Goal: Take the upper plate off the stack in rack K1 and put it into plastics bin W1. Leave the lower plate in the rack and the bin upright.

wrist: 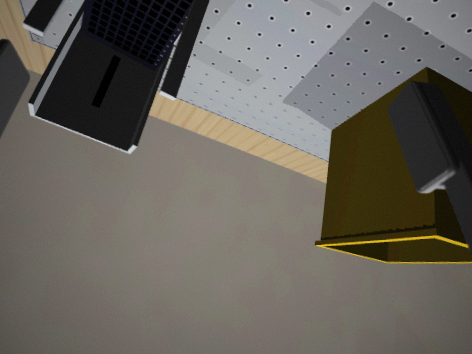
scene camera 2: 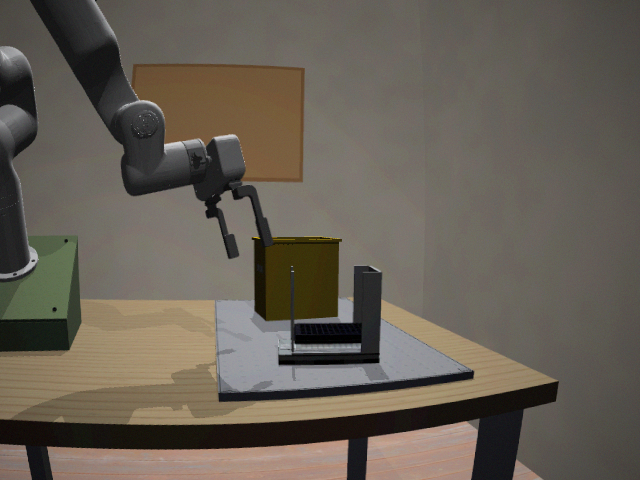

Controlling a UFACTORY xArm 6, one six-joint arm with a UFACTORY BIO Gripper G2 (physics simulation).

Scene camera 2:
my gripper: 249, 252
black plate: 304, 333
yellow plastics bin W1: 315, 260
